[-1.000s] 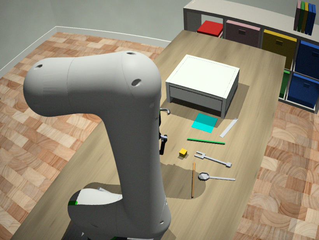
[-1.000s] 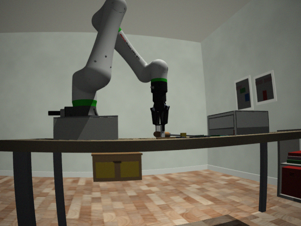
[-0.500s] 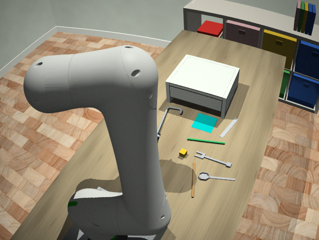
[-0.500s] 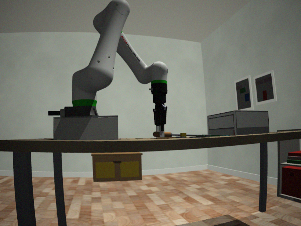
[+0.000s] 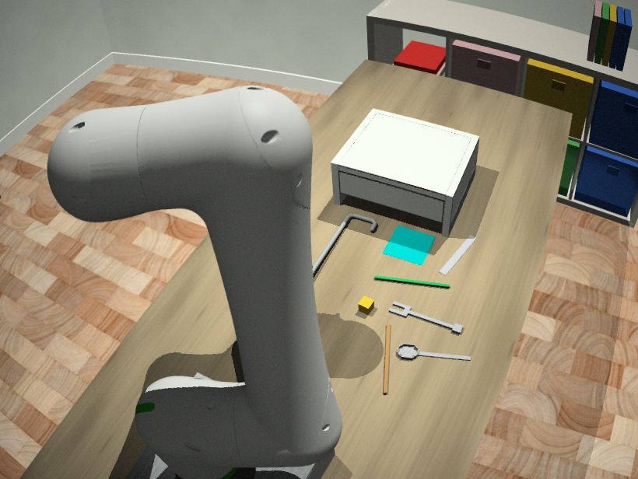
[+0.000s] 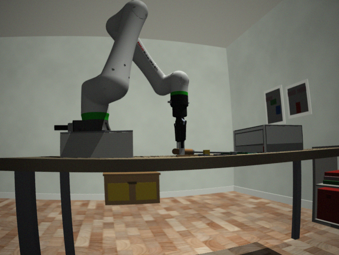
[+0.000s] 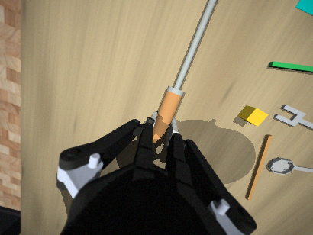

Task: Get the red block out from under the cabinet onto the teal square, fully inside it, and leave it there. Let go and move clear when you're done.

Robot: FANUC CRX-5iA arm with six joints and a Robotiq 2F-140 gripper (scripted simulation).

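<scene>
My gripper is now 260 mm short of the teal square, 210 mm to the left of it and 40 mm above it. From my hand the other things lie so: hook tool (140 mm ahead, 60 mm to the right, 20 mm below); then wooden stick (230 mm to the right, 60 mm behind, 30 mm below); then yellow cube (160 mm to the right, 50 mm ahead, 30 mm below).
</scene>
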